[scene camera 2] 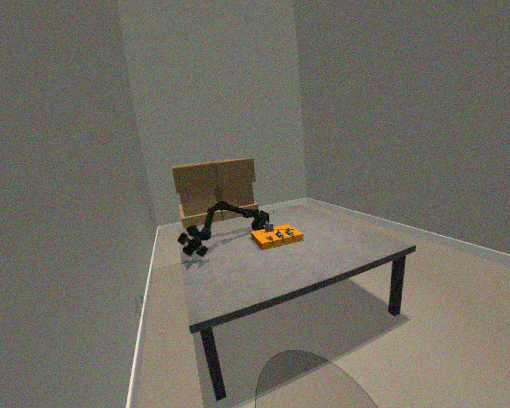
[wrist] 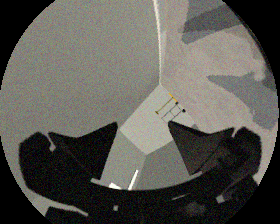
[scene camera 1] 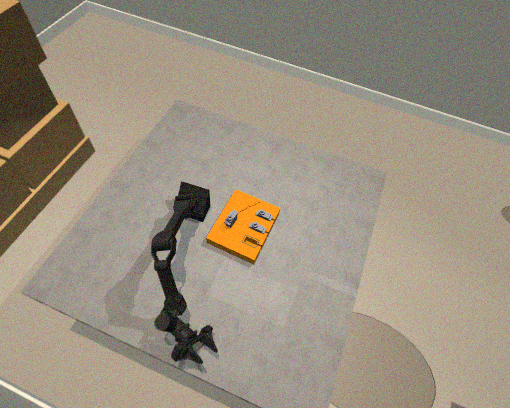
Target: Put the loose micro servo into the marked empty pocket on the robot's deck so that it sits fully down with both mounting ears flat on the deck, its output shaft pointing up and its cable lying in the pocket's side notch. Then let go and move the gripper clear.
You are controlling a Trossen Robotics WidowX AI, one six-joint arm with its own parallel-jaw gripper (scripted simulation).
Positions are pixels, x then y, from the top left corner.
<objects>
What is the gripper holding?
Nothing.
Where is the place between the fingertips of the gripper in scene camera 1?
210,357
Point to an orange deck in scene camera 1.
221,236
</objects>
